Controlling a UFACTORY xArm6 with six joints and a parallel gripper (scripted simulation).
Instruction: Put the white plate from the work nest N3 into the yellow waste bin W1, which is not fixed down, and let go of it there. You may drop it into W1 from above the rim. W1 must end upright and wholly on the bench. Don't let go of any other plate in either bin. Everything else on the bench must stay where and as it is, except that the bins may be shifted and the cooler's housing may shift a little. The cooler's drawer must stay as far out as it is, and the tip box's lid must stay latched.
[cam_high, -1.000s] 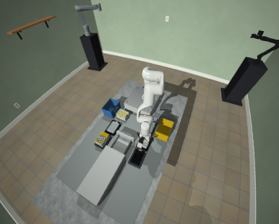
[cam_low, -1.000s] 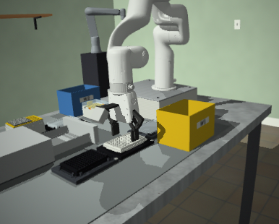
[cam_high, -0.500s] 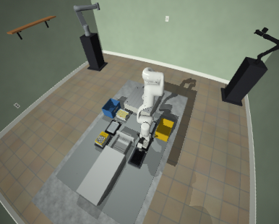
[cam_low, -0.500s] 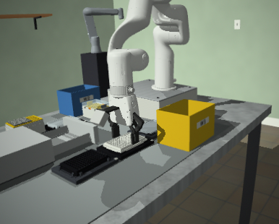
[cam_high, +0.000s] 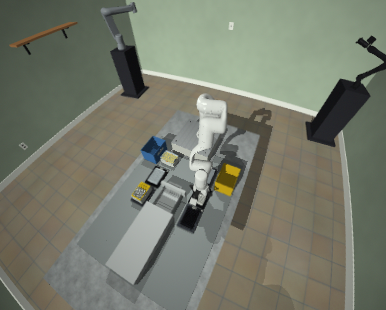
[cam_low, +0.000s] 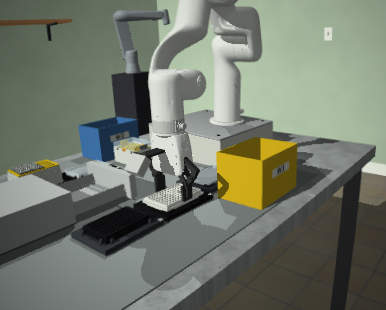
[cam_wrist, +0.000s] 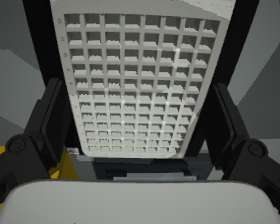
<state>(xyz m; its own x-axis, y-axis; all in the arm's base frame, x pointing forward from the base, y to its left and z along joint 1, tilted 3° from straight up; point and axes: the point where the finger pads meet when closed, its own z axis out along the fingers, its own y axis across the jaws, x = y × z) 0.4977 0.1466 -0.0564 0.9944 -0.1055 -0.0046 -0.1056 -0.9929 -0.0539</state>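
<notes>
Now: the white plate 1 cm below my hand. The rest, counted from my hand: black nest: 3 cm below; black plate: 17 cm ahead, 1 cm to the right, 1 cm below; yellow bin W1: 16 cm behind, 15 cm to the left, 1 cm above.
</notes>
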